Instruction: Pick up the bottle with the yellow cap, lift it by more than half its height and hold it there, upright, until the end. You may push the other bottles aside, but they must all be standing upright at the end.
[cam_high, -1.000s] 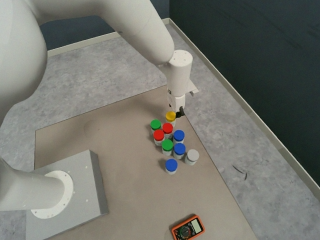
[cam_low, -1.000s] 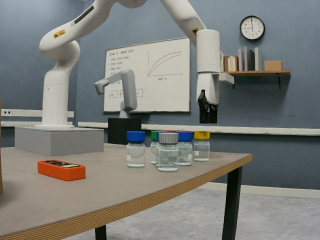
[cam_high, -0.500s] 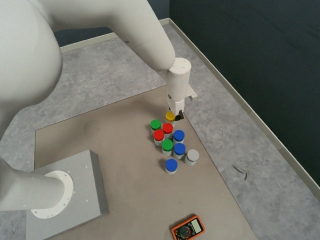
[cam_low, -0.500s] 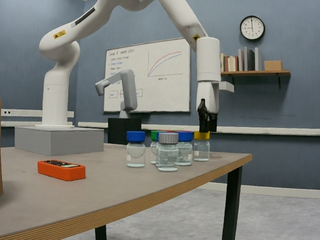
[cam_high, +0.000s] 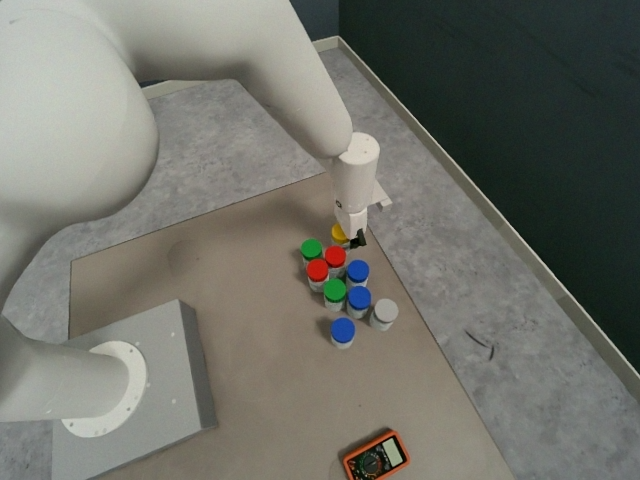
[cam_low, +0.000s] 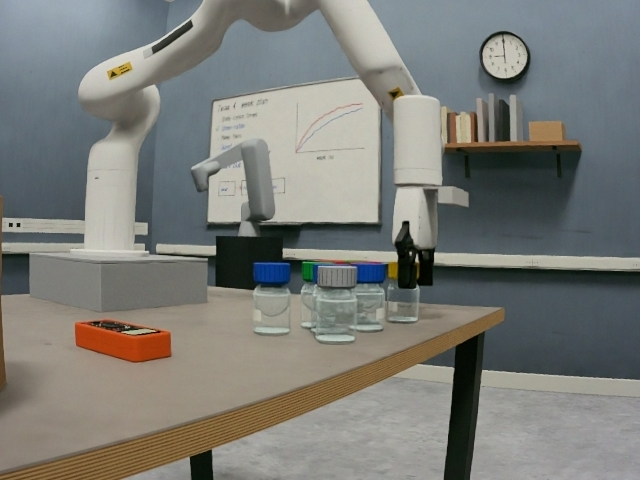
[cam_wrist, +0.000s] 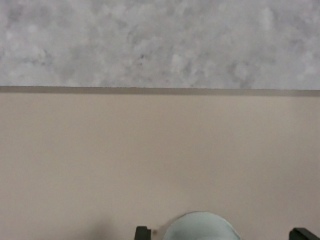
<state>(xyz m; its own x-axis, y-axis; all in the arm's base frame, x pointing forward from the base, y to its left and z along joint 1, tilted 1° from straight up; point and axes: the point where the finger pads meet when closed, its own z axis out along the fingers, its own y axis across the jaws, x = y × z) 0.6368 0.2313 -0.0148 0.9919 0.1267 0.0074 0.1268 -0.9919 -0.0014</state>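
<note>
The yellow-capped bottle lies 3 cm below my hand and 2 cm behind it. From my hand the other things lie so: grey-capped bottle 24 cm to the right, 3 cm below, 1 cm ahead; then orange multimeter 51 cm to the right, 10 cm behind, 6 cm below.
</note>
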